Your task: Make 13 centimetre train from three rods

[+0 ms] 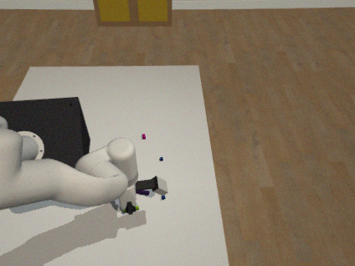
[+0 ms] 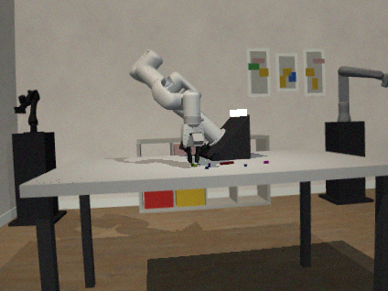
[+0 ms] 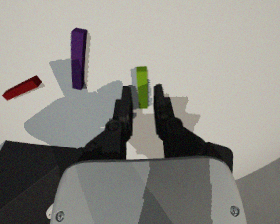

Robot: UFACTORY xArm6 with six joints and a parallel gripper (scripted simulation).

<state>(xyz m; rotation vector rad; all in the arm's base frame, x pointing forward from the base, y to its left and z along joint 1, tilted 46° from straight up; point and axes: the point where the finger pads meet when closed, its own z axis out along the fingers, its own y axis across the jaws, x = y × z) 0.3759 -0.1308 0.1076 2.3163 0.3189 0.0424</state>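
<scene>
My hand is 3 cm above the lime rod. Also, from my hand: magenta rod: 32 cm to the left, 3 cm below, 2 cm ahead; red rod: 15 cm to the left, 3 cm below, 2 cm behind; purple rod: 7 cm to the left, 3 cm below, 2 cm ahead.
</scene>
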